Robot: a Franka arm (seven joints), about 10 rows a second.
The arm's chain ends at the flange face. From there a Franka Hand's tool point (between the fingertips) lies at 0.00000 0.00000 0.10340 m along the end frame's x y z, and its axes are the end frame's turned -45 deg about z.
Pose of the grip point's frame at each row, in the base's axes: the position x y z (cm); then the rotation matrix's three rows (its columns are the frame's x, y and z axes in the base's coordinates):
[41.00, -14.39, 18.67], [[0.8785, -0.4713, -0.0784], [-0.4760, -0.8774, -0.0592], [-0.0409, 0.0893, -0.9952]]
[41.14, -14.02, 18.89], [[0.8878, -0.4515, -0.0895], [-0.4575, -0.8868, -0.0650], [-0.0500, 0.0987, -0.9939]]
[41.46, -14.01, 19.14], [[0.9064, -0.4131, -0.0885], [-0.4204, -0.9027, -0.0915], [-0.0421, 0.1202, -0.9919]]
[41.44, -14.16, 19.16], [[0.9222, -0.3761, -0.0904], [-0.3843, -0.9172, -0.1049], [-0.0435, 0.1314, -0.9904]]
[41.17, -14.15, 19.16], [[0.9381, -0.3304, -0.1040], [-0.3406, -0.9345, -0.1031], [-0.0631, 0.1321, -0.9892]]
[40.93, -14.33, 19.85], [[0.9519, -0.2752, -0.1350], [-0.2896, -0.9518, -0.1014], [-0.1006, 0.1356, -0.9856]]
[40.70, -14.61, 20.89], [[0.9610, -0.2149, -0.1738], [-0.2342, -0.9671, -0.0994], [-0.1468, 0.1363, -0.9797]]
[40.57, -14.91, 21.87], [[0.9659, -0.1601, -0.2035], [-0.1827, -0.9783, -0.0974], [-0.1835, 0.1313, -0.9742]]
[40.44, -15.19, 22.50], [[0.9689, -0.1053, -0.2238], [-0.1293, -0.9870, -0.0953], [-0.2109, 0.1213, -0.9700]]
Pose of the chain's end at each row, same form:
[41.81, -13.78, 28.96], [[0.2879, -0.9545, -0.0784], [-0.9570, -0.2838, -0.0592], [0.0342, 0.0921, -0.9952]]
[42.07, -13.35, 29.17], [[0.3085, -0.9470, -0.0895], [-0.9506, -0.3036, -0.0650], [0.0344, 0.1051, -0.9939]]
[42.38, -13.06, 29.40], [[0.3488, -0.9330, -0.0885], [-0.9356, -0.3410, -0.0915], [0.0552, 0.1148, -0.9919]]
[42.37, -13.08, 29.40], [[0.3862, -0.9180, -0.0904], [-0.9203, -0.3768, -0.1049], [0.0622, 0.1237, -0.9904]]
[42.25, -13.08, 29.39], [[0.4297, -0.8970, -0.1040], [-0.9016, -0.4200, -0.1031], [0.0488, 0.1380, -0.9892]]
[42.33, -13.28, 30.04], [[0.4785, -0.8677, -0.1350], [-0.8778, -0.4682, -0.1014], [0.0247, 0.1670, -0.9856]]
[42.50, -13.58, 31.02], [[0.5276, -0.8315, -0.1738], [-0.8494, -0.5182, -0.0994], [-0.0074, 0.2002, -0.9797]]
[42.67, -13.90, 31.94], [[0.5698, -0.7962, -0.2035], [-0.8210, -0.5626, -0.0974], [-0.0369, 0.2226, -0.9742]]
[42.75, -14.20, 32.53], [[0.6107, -0.7596, -0.2238], [-0.7893, -0.6065, -0.0953], [-0.0634, 0.2349, -0.9700]]

